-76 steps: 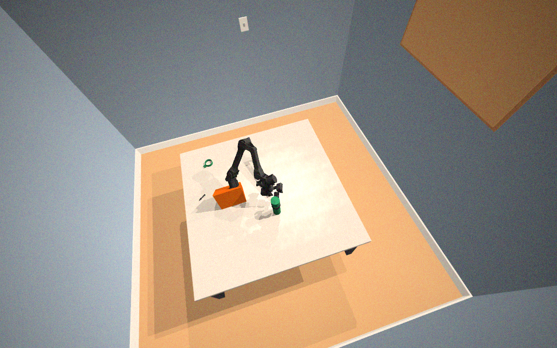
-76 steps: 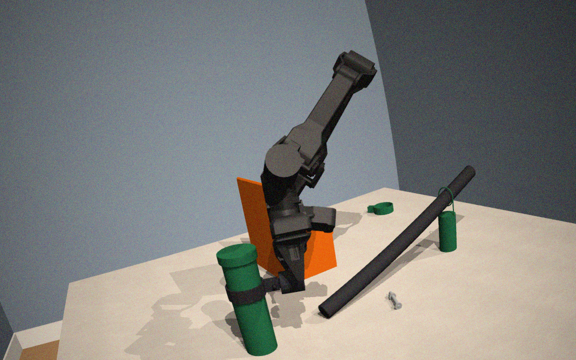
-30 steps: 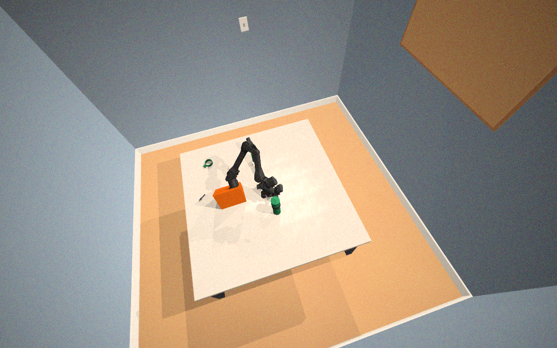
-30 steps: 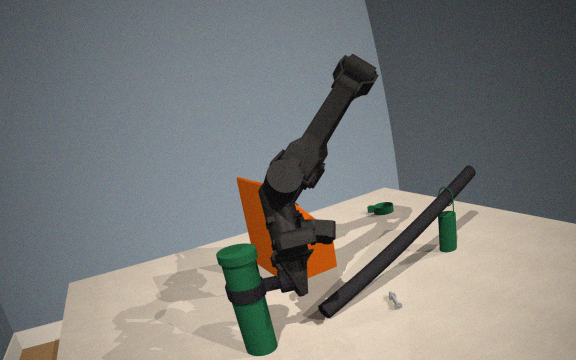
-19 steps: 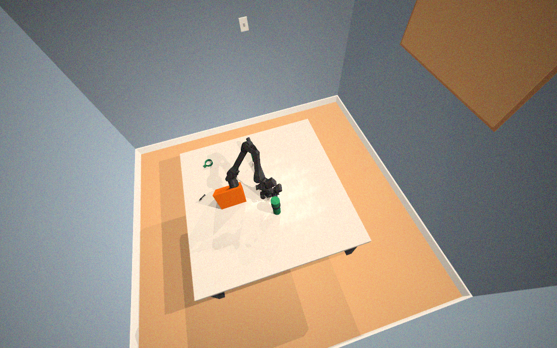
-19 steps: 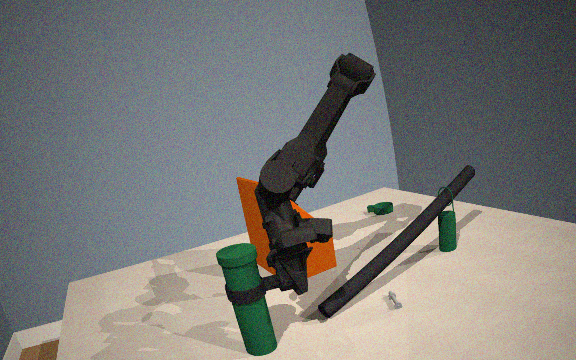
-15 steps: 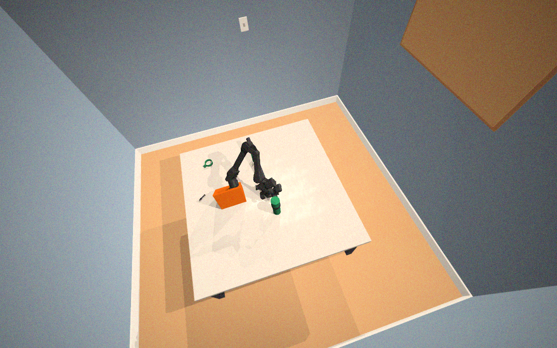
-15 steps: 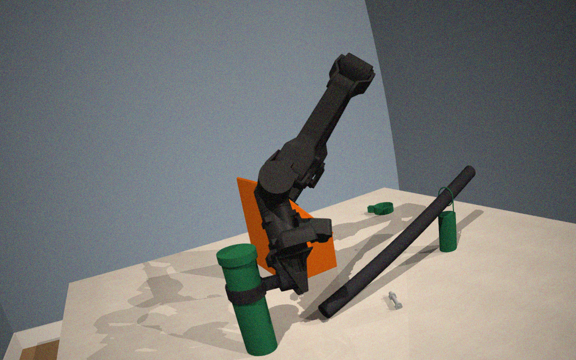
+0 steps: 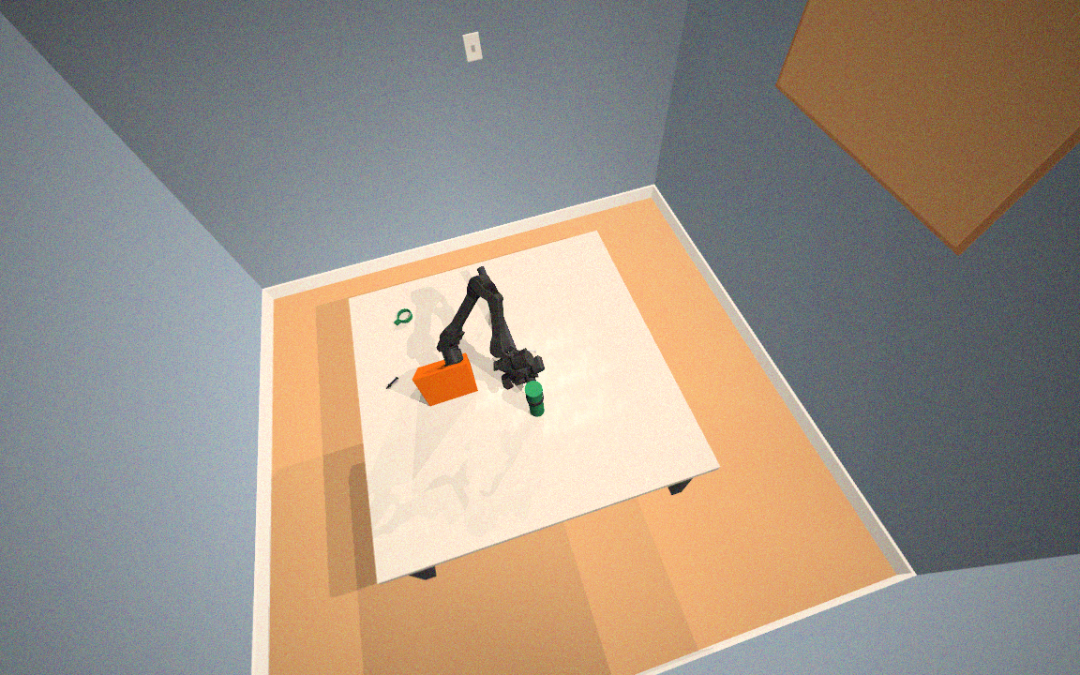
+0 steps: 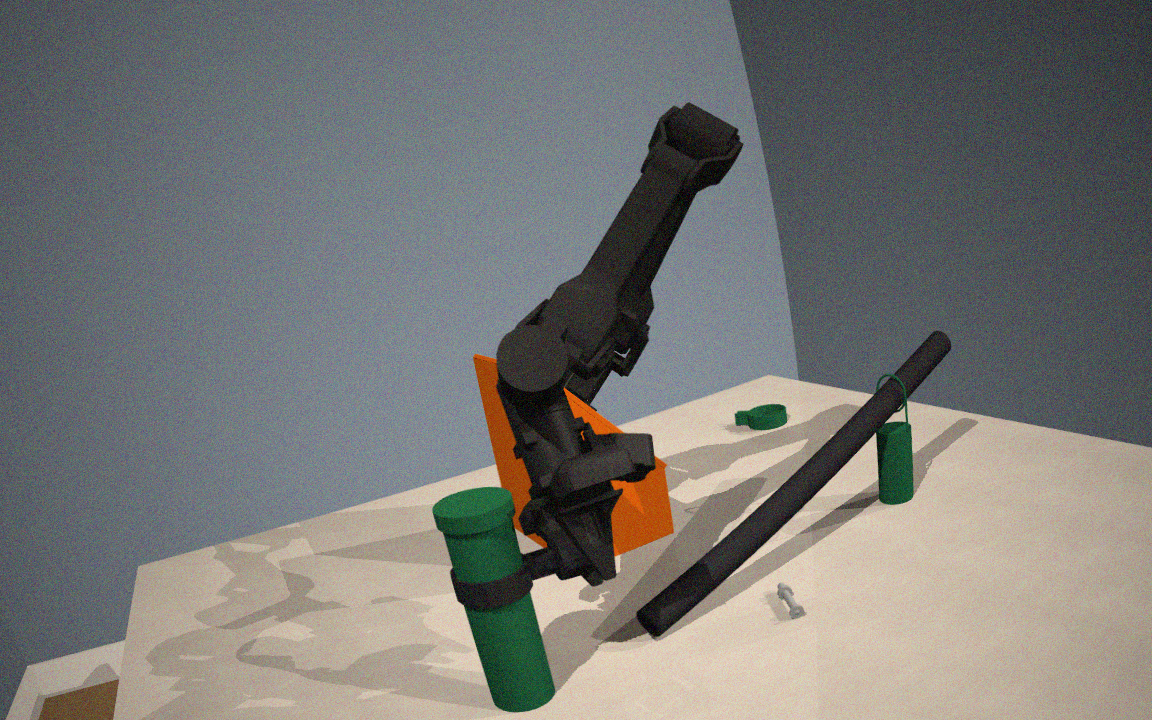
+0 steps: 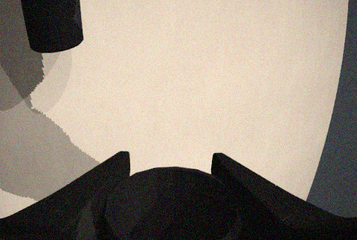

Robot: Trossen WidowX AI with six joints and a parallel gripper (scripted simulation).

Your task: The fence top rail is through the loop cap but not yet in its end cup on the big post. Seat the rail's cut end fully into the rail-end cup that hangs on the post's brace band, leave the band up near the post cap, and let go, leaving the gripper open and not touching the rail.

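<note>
My gripper tip is 190 mm to the right of the small grey bolt, 90 mm above it and 10 mm short of it. Also, from my gripper tip: green band 560 mm behind, 490 mm to the left, 90 mm below; small green post 440 mm to the left, 130 mm behind.
</note>
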